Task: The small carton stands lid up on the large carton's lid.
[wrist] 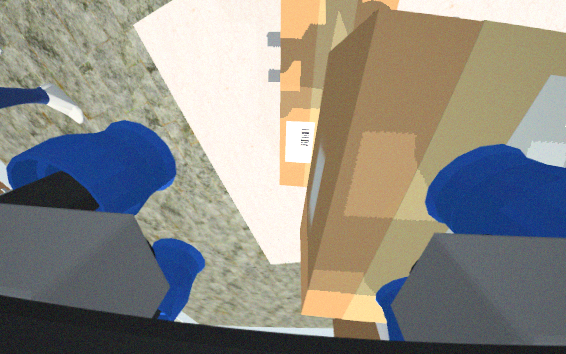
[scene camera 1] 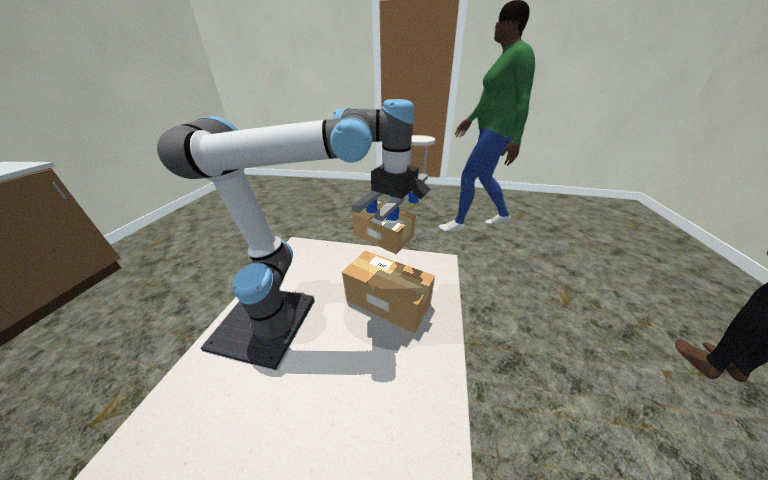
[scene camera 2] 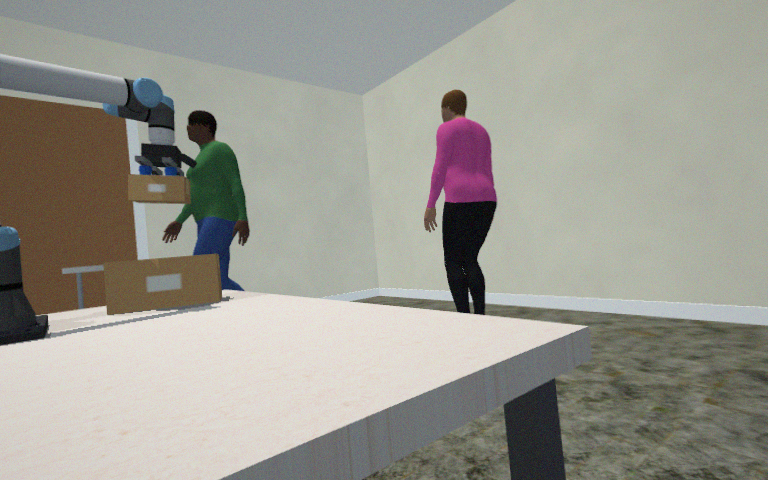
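Pixels of known places: end effector, tool point: [wrist: 285, 225]; arm's base, origin of the base link: [scene camera 1: 274, 320].
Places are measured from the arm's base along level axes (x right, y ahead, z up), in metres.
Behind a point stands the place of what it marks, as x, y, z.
Observation:
The small carton [scene camera 1: 390, 240] @[-0.074, 0.415, 0.345] [scene camera 2: 156, 195] @[-0.099, 0.363, 0.325] [wrist: 400, 85] @[-0.152, 0.458, 0.386] is brown, with a pale label on its side and tape along its upper face. It hangs roughly level under the blue suction cups of my gripper [scene camera 1: 382, 211] @[-0.207, 0.406, 0.380] [scene camera 2: 158, 169] @[-0.207, 0.406, 0.380], which is shut on it. The large carton [scene camera 1: 362, 294] @[-0.123, 0.305, 0.060] [scene camera 2: 198, 283] @[-0.065, 0.452, 0.042] [wrist: 295, 174] @[-0.253, 0.295, 0.132] stands on the table below, its taped lid with a white barcode label facing up. A clear gap shows between the two cartons in both scene views. In the wrist view the small carton hides part of the large carton's lid.
The pale table [scene camera 1: 339, 424] @[0.256, 0.328, -0.022] [scene camera 2: 226, 384] @[0.848, 0.221, -0.022] bears the arm's black base plate [scene camera 1: 226, 342] @[0.108, -0.121, -0.005]. A person in green [scene camera 1: 509, 90] [scene camera 2: 218, 181] stands beyond it; a person in pink [scene camera 2: 464, 164] stands farther right in scene camera 2. A round stool [scene camera 1: 423, 139] is behind, a brown cabinet [scene camera 1: 50, 243] at left.

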